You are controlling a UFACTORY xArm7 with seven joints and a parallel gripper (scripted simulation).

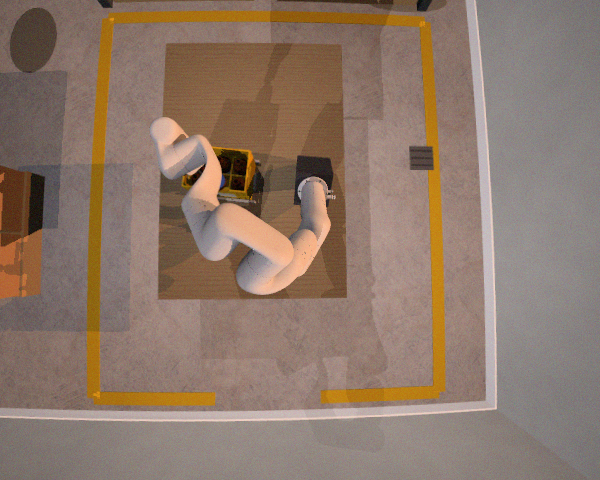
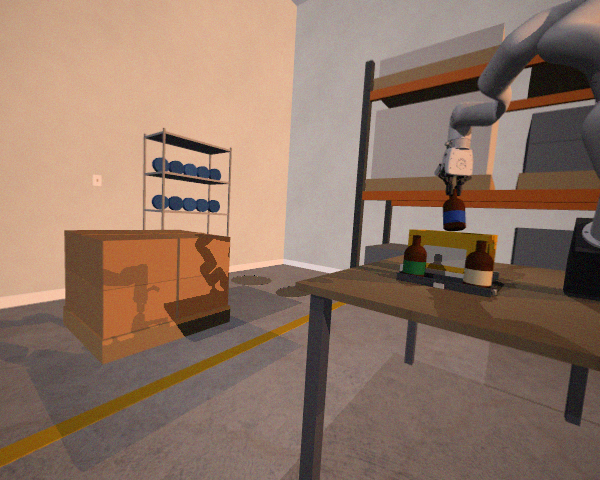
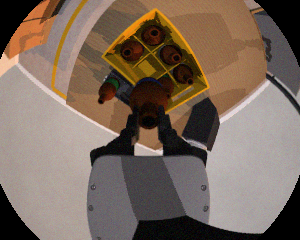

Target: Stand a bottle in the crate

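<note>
My gripper is now 25 cm above the yellow crate and 5 cm to the left of it. From my hand the other things lie so: dark tray: 32 cm below, 18 cm to the left, 3 cm behind.
</note>
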